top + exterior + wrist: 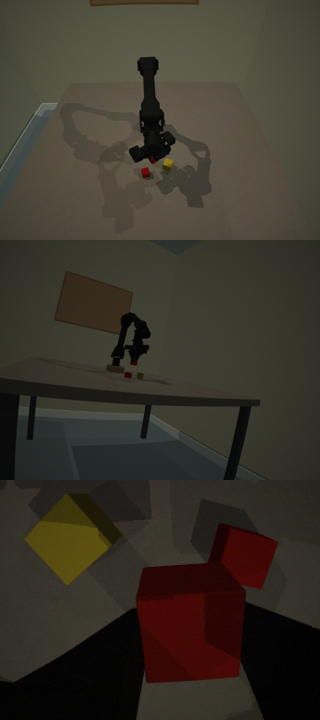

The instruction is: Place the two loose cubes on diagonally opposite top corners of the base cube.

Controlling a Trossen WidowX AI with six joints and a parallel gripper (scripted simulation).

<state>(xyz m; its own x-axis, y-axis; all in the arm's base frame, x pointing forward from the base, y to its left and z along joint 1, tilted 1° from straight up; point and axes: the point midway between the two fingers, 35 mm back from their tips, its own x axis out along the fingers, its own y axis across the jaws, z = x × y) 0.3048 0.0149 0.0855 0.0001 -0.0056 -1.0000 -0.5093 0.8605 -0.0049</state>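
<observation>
Right now my gripper tip is 8 cm above the yellow base cube, 7 cm to the right of it and 1 cm past it.
</observation>
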